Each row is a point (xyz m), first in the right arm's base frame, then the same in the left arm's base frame.
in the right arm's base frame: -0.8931 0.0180 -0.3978
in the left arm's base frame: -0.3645 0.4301 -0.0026
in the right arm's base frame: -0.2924 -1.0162 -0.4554
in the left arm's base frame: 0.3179 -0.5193 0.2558
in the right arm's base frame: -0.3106 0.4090 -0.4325
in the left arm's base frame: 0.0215 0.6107 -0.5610
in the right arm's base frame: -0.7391 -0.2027 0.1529
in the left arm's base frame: 0.0933 0.5598 0.3838
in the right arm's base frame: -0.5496 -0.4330 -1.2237
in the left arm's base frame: -0.4125 -0.4778 -0.4234
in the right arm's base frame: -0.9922 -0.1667 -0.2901
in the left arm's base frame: -0.3532 0.3679 0.2244
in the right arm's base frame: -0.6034 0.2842 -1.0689
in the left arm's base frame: -0.5249 0.1846 -0.7232
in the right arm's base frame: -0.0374 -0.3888 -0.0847
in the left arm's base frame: 0.5922 0.1470 -0.0213
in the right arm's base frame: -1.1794 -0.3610 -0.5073
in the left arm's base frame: -0.5811 0.1196 0.3045
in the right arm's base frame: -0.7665 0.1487 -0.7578
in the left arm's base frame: -0.4720 0.2941 -0.3669
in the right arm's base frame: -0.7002 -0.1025 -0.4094
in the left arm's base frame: -0.1853 0.2946 -0.0402
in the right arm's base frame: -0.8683 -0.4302 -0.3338
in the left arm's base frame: -0.2186 0.1139 0.2878
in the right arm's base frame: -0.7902 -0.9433 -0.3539
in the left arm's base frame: -0.0585 -0.3128 0.5370
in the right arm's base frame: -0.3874 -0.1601 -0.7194
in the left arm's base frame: -0.0735 0.0082 -0.3608
